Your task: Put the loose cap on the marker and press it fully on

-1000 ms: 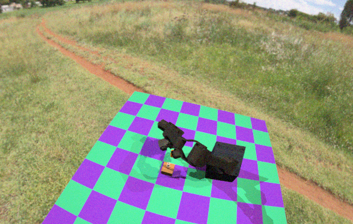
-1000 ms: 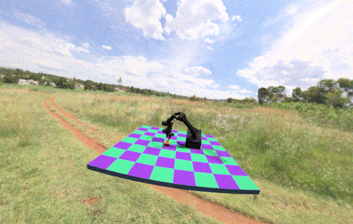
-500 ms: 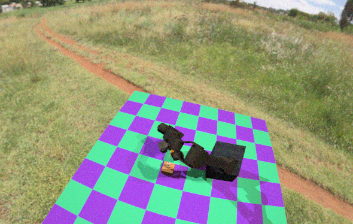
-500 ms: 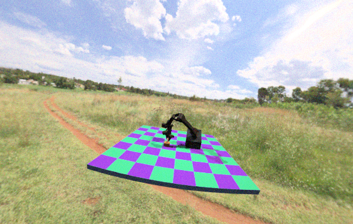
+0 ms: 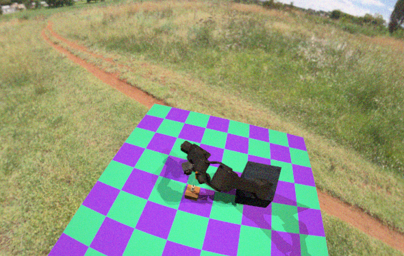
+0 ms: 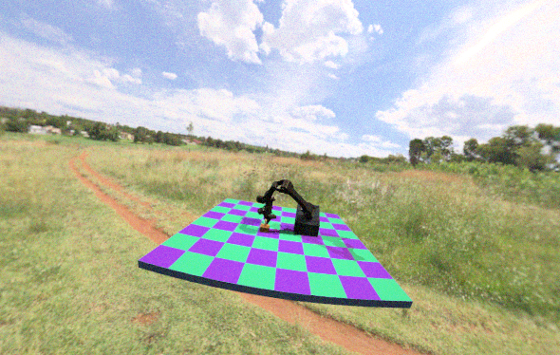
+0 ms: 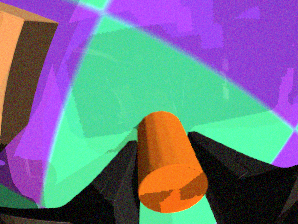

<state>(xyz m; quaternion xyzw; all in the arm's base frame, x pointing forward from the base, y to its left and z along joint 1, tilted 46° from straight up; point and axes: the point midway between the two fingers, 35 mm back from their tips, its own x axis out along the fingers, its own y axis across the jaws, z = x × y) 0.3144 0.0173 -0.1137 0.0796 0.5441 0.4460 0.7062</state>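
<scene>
My gripper tip is 11 cm to the right of the marker and 6 cm below it. Round my gripper tip: orange cap (1 cm above); then holder block (11 cm to the left).
</scene>
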